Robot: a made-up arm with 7 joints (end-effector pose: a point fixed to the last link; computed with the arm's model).
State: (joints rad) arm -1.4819 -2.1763 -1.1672 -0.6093 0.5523 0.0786 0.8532
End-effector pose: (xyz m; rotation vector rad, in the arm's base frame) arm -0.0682 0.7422 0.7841 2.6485 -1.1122 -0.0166
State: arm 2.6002 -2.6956 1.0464 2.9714 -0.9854 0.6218 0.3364
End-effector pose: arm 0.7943 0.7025 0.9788 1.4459 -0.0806 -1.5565
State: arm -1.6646 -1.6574 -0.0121 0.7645 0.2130 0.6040 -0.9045
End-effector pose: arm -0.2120 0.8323 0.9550 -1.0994 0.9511 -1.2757
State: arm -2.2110 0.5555 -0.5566 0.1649 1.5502 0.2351 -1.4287
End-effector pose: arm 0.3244 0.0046 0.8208 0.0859 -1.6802 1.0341
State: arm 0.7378 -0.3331 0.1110 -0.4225 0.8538 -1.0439 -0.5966
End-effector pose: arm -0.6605 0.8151 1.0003 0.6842 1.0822 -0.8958
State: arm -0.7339 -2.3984 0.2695 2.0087 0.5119 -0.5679 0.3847
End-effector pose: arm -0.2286 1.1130 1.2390 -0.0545 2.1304 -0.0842
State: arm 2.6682 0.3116 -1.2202 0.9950 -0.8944 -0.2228 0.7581
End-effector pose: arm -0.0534 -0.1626 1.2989 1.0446 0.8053 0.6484
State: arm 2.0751 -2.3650 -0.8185 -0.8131 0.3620 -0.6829 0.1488
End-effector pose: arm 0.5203 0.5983 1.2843 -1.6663 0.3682 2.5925
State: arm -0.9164 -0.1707 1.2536 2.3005 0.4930 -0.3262 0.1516
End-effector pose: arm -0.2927 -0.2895 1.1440 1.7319 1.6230 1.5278
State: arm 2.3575 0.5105 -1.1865 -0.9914 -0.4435 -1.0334 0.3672
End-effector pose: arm -0.2511 0.3185 1.2279 1.0361 0.0180 0.0276
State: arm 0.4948 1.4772 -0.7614 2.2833 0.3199 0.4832 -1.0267
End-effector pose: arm 0.7009 0.1132 0.1581 0.0464 -1.7997 -0.8719
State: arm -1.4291 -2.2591 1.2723 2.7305 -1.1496 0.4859 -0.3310
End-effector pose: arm -0.4383 0.6994 1.3843 -2.5503 1.3139 -1.0425
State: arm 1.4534 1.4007 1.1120 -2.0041 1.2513 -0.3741 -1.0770
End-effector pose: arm 0.4870 0.8267 0.4727 2.0703 -0.0325 -1.2111
